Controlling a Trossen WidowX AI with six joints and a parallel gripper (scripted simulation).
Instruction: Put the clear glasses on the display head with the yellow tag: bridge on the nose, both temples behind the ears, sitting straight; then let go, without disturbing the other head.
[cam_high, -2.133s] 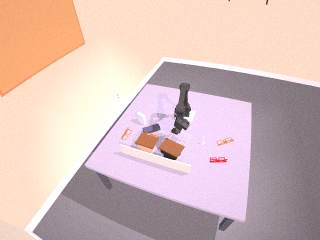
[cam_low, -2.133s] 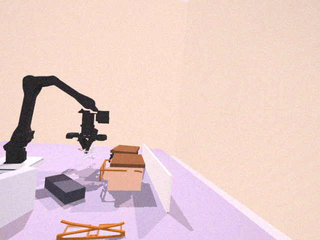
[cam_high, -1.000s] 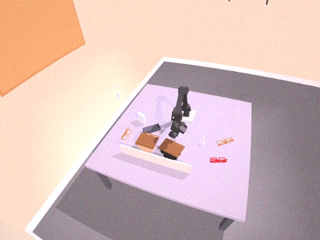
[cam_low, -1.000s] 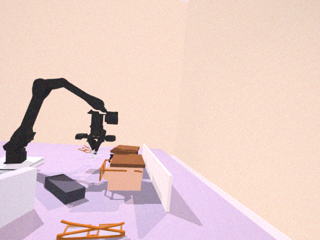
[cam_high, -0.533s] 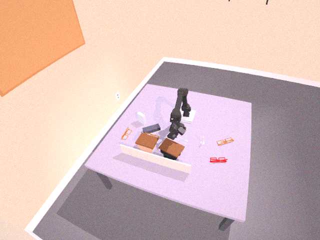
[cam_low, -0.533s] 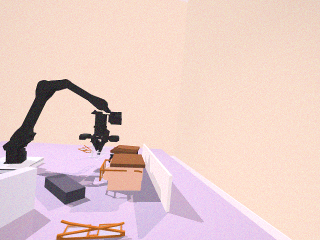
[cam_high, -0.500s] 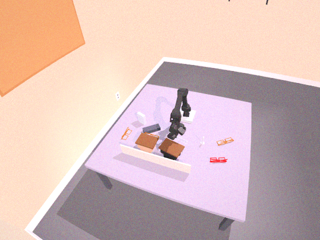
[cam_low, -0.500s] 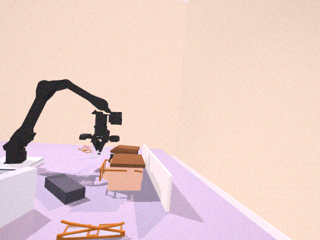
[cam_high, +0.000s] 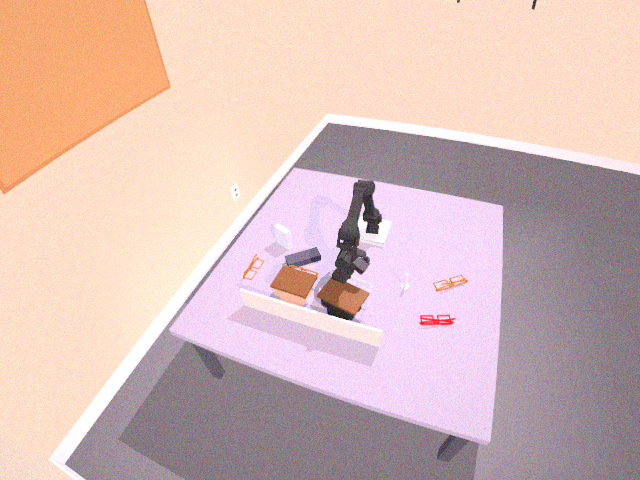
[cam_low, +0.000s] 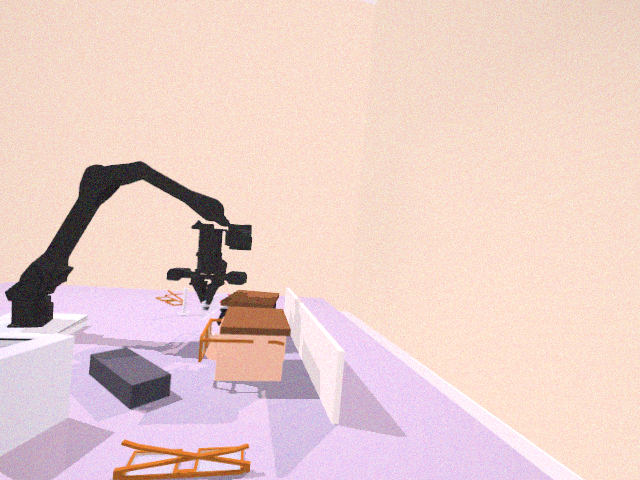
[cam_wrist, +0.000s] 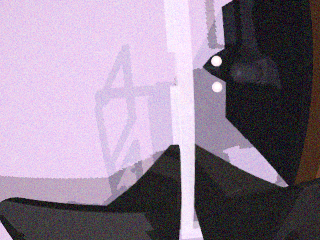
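My gripper tip is now 90 mm short of the dark head and 10 mm above it. From my gripper tip the other things lie so: tan head (210 mm to the right, 60 mm ahead, 10 mm below); then white panel (210 mm ahead, 130 mm to the right, 20 mm below); then white stand (240 mm to the left, 50 mm below, 50 mm behind).
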